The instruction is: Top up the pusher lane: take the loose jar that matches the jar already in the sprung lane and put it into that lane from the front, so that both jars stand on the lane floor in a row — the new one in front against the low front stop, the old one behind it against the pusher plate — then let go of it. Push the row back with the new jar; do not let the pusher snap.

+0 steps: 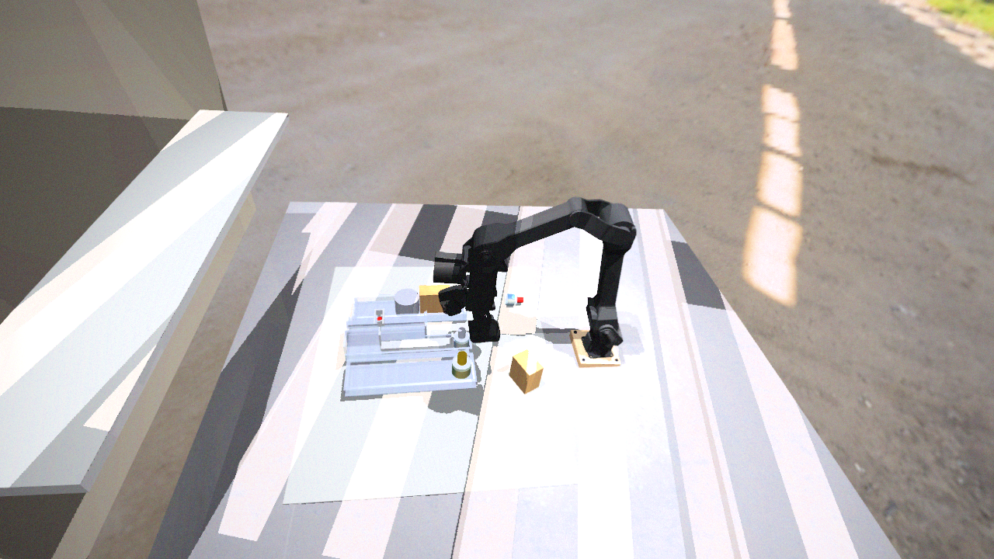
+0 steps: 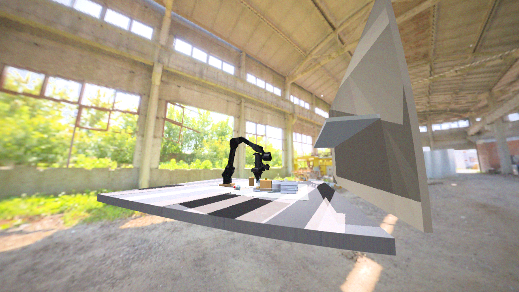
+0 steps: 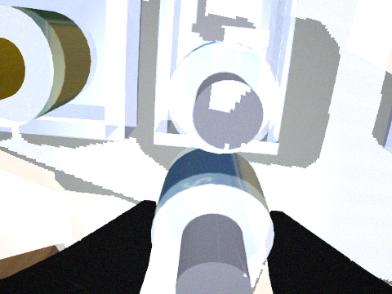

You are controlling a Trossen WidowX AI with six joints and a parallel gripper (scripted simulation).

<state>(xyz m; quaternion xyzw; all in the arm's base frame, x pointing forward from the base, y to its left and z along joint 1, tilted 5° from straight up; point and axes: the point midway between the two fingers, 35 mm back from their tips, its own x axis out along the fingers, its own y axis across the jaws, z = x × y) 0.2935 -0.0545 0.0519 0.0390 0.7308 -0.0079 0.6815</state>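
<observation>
Right now the jar is 30 mm ahead of my gripper tip, 130 mm to the right of it and 20 mm below it. Also, from my gripper tip: grey cylinder: 150 mm ahead, 140 mm to the right, 30 mm below; then tan box: 80 mm ahead, 130 mm to the right, 20 mm below; then slanted shelf: 550 mm ahead, 30 mm to the right, 310 mm above.
</observation>
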